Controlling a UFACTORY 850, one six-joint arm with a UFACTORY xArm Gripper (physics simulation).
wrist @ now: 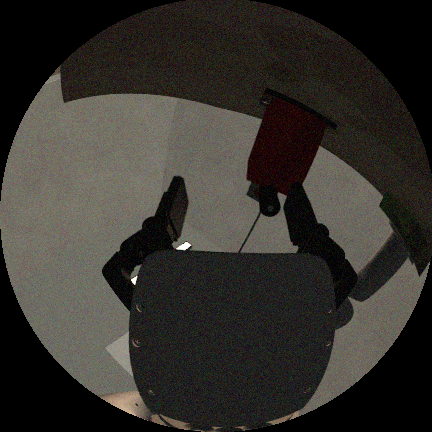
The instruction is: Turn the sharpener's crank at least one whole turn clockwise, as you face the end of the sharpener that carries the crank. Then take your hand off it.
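The sharpener [287,145] shows upper right of the middle in the wrist view, a dark red body with a black base edge against the dark table top. At its near end is the crank's black rounded knob [269,201], with a small grey piece beside it. My gripper [237,190] is open and empty. In the picture the knob lies between the fingers, close to the inner side of the right finger and far from the left one. I cannot tell whether finger and knob touch. The rest of the crank is mostly hidden.
The brown table top [165,60] spans the top of the view, its curved-looking edge passing behind the sharpener. A dark green object [406,230] lies at the right edge. A grey cylindrical shape [380,270] shows below it. A thin dark line [250,231] runs below the knob.
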